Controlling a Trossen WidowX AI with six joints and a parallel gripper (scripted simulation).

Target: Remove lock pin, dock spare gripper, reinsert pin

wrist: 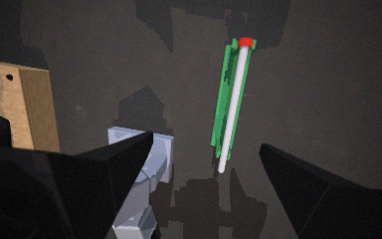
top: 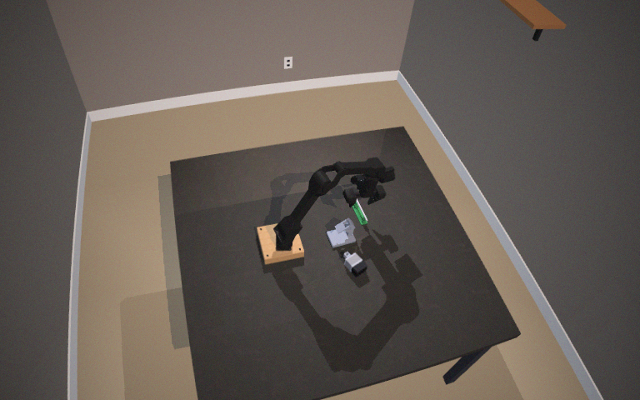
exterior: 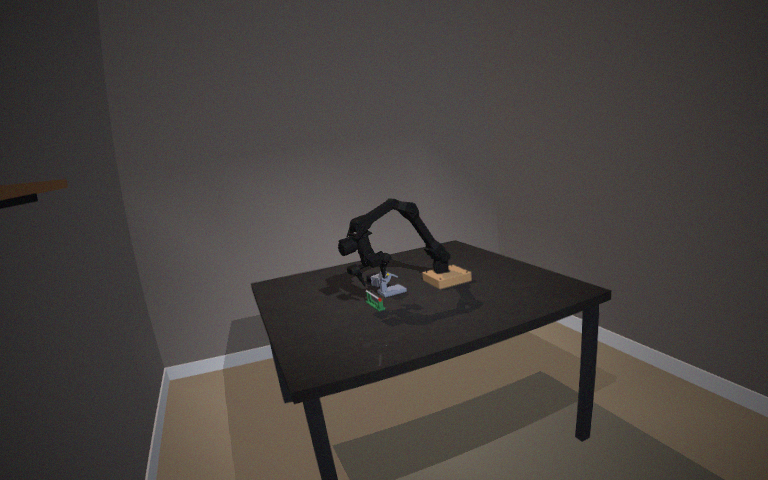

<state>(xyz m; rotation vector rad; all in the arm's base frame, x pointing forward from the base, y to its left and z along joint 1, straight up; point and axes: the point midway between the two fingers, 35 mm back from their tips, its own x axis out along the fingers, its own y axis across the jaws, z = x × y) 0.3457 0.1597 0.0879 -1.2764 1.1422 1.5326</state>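
Right now my gripper tip is 5 cm past the spare gripper, 25 cm to the left of it and 7 cm above it. From my gripper tip the other things lie so: green strip: 1 cm ahead, 3 cm to the left, 7 cm below; then grey mount: 7 cm behind, 10 cm to the right, 4 cm below.
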